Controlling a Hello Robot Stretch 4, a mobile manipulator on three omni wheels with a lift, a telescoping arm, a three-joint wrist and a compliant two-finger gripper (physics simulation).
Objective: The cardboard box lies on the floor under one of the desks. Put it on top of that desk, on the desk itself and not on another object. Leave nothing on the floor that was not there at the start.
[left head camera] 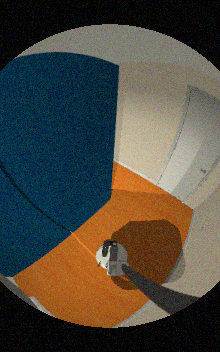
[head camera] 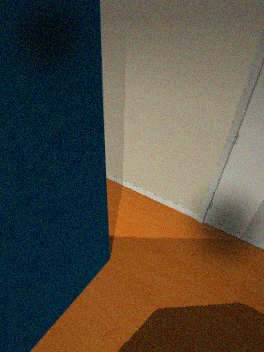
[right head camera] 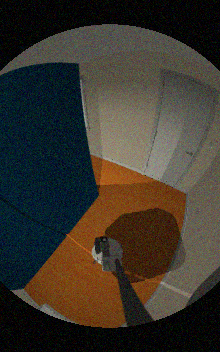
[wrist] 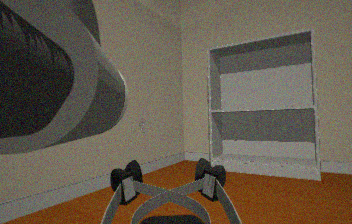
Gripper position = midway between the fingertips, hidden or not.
I see my gripper [wrist: 168,172], a white door [right head camera: 178,133] and a bookshelf [wrist: 276,71].
